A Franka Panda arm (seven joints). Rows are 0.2 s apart.
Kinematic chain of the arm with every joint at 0, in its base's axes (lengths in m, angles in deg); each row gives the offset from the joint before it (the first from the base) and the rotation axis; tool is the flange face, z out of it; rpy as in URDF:
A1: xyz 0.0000 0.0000 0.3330 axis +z
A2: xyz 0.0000 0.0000 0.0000 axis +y
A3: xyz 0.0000 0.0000 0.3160 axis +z
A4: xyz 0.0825 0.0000 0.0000 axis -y
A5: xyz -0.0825 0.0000 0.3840 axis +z
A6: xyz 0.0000 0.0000 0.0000 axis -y
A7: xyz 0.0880 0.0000 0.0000 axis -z
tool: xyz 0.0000 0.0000 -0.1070 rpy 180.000 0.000 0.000
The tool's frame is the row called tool.
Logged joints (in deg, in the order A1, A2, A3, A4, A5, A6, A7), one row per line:
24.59, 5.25, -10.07, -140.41, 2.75, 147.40, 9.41
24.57, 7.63, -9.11, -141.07, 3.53, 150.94, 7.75
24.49, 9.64, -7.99, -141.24, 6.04, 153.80, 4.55
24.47, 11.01, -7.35, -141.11, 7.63, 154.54, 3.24
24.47, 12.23, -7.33, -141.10, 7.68, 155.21, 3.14
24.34, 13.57, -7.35, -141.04, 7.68, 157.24, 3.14
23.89, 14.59, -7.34, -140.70, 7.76, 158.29, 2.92
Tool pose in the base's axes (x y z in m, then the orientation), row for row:
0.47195, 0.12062, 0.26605, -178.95, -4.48, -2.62
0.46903, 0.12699, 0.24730, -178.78, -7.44, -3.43
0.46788, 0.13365, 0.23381, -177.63, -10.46, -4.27
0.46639, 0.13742, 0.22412, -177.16, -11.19, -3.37
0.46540, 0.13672, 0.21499, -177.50, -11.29, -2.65
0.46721, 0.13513, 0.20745, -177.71, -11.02, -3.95
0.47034, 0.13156, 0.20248, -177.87, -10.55, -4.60
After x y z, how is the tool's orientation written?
As a rotation vector, in degrees.
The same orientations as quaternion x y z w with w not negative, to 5 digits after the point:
-0.99954, -0.02502, -0.01463, 0.00851
-0.99891, -0.04157, -0.01916, 0.00901
-0.99783, -0.05876, -0.02399, 0.01755
-0.99760, -0.06301, -0.01898, 0.02142
-0.99770, -0.06346, -0.01490, 0.01851
-0.99770, -0.06187, -0.02218, 0.01662
-0.99780, -0.05918, -0.02580, 0.01534

